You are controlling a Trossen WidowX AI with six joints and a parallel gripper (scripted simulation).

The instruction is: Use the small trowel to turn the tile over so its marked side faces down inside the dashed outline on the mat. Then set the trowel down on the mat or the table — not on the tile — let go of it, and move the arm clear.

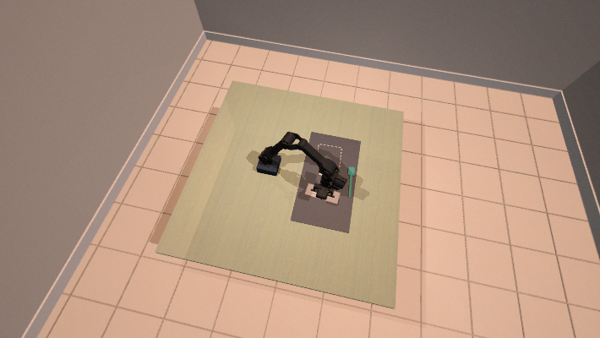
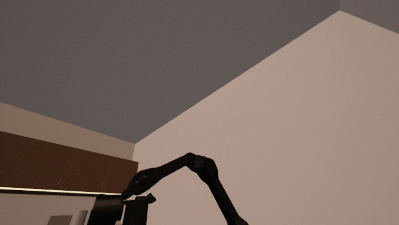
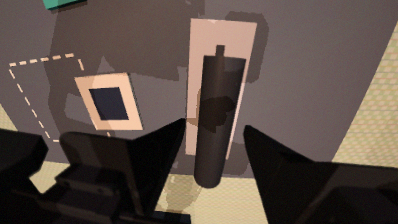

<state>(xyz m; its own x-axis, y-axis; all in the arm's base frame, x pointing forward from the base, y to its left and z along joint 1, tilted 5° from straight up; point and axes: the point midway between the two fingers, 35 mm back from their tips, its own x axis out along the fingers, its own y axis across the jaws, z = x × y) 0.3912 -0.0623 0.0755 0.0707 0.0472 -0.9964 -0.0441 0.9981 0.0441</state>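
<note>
My gripper tip is now 120 mm to the right of the dark mat and 90 mm above it. From my gripper tip the other things lie so: tile: 160 mm to the left, 70 mm below, 30 mm behind; then teal flat tool: 160 mm to the left, 130 mm ahead, 70 mm below.
</note>
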